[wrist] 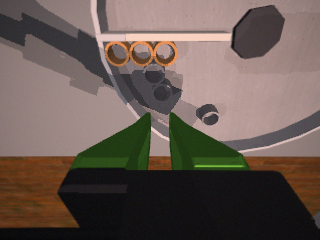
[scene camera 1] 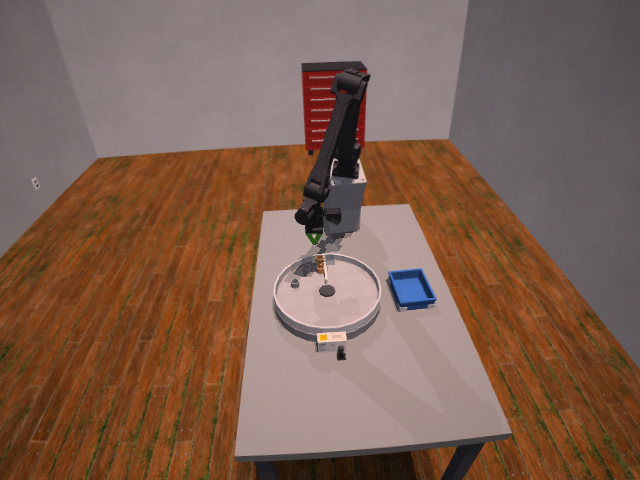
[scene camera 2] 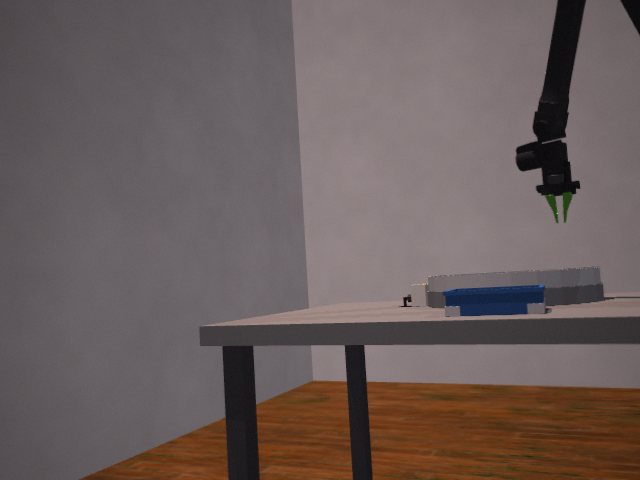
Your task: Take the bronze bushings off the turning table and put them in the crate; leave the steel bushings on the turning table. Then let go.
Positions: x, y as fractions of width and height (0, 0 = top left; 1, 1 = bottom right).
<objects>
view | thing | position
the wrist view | my gripper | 0.50, 0.50
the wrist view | round grey turning table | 0.80, 0.34
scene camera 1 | round grey turning table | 0.55, 0.61
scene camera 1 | blue crate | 0.64, 0.59
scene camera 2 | my gripper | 0.88, 0.46
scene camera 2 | blue crate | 0.81, 0.63
</objects>
